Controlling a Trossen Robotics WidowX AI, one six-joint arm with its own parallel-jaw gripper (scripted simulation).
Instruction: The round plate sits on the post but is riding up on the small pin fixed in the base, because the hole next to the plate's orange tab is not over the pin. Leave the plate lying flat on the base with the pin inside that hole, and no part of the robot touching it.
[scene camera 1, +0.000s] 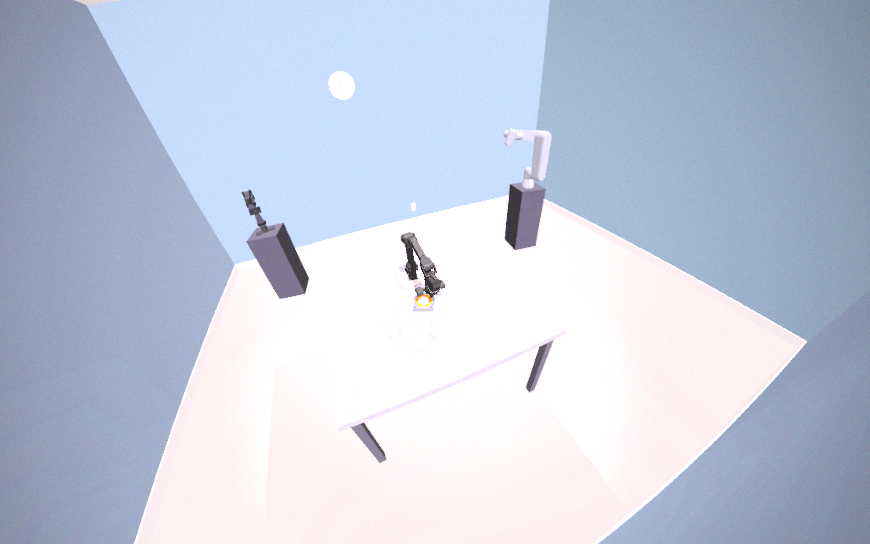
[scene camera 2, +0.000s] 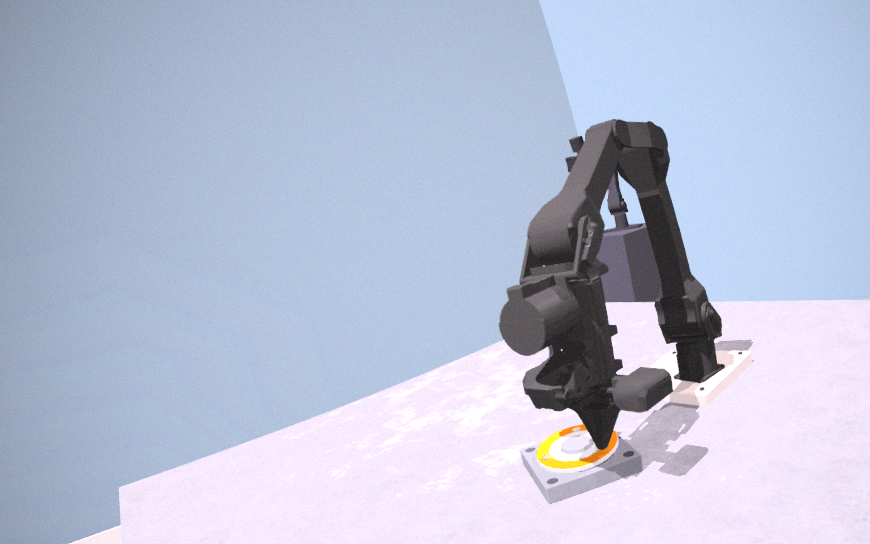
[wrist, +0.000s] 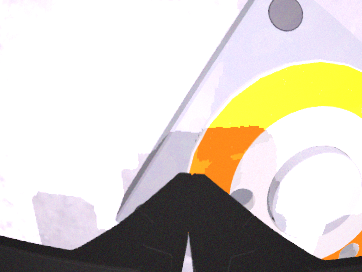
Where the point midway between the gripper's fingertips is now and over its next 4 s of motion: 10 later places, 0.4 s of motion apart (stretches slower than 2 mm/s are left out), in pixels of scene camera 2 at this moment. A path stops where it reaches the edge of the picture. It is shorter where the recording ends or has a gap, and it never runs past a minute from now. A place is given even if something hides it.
The gripper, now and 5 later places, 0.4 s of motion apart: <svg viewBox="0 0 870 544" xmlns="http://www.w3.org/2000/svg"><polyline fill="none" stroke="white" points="602,448 610,442 614,435 615,431 615,425 613,404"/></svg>
